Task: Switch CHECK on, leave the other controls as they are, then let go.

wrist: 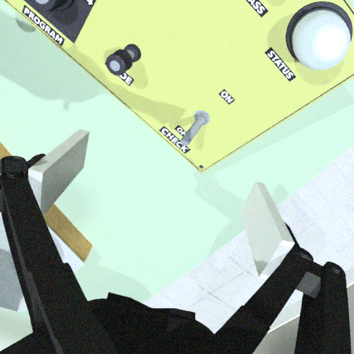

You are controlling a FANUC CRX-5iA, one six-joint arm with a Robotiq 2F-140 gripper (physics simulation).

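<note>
The CHECK switch (194, 129) is a small grey metal toggle near the lower corner of the yellow-green panel (165, 80). Its round base lies between the ON label (226, 96) and the partly covered OFF label. Its lever slants away from ON, over the OFF label and onto the CHECK label (174, 140), so it appears to be at OFF. My gripper (168, 173) is open and empty. Its two pale finger pads stand wide apart, lower in the view than the switch, to the left and right, and neither touches it.
A black two-part control (123, 59) stands left of the switch, partly covering its label. The PROGRAM knob (52, 4) is at the upper left. The white STATUS dome (321, 40) is at the upper right. A brown strip (70, 232) lies behind the left finger.
</note>
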